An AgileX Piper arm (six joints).
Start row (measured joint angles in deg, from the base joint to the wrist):
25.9 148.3 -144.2 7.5 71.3 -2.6
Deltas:
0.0 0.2 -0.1 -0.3 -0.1 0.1
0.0 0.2 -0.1 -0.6 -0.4 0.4
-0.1 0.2 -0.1 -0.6 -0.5 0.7
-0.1 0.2 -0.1 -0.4 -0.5 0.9
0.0 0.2 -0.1 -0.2 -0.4 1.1
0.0 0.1 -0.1 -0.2 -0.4 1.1
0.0 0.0 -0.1 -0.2 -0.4 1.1
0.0 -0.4 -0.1 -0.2 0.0 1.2
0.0 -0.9 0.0 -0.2 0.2 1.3
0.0 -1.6 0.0 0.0 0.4 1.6
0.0 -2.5 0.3 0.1 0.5 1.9
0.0 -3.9 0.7 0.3 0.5 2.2
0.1 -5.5 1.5 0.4 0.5 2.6
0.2 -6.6 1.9 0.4 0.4 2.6
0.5 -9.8 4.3 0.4 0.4 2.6
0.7 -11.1 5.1 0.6 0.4 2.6
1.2 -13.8 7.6 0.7 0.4 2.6
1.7 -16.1 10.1 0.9 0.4 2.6
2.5 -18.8 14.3 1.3 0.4 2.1
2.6 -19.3 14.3 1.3 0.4 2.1
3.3 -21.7 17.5 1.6 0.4 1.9
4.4 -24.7 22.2 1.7 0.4 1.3
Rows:
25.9 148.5 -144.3 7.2 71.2 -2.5
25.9 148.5 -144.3 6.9 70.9 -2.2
25.8 148.5 -144.3 6.9 70.8 -1.9
25.8 148.5 -144.3 7.1 70.8 -1.7
25.9 148.5 -144.3 7.3 70.9 -1.5
25.9 148.4 -144.3 7.3 70.9 -1.5
25.9 148.3 -144.3 7.3 70.9 -1.5
25.9 147.9 -144.3 7.3 71.3 -1.4
25.9 147.4 -144.2 7.3 71.5 -1.3
25.9 146.7 -144.2 7.5 71.7 -1.0
25.9 145.8 -143.9 7.6 71.8 -0.7
25.9 144.4 -143.5 7.8 71.8 -0.4
26.0 142.8 -142.7 7.9 71.8 0.0
26.1 141.7 -142.3 7.9 71.7 0.0
26.4 138.5 -139.9 7.9 71.7 0.0
26.6 137.2 -139.1 8.1 71.7 0.0
27.1 134.5 -136.6 8.2 71.7 0.0
27.6 132.2 -134.1 8.4 71.7 0.0
28.4 129.5 -129.9 8.8 71.7 -0.5
28.5 129.0 -129.9 8.8 71.7 -0.5
29.2 126.6 -126.7 9.1 71.7 -0.7
30.3 123.6 -122.0 9.2 71.7 -1.3

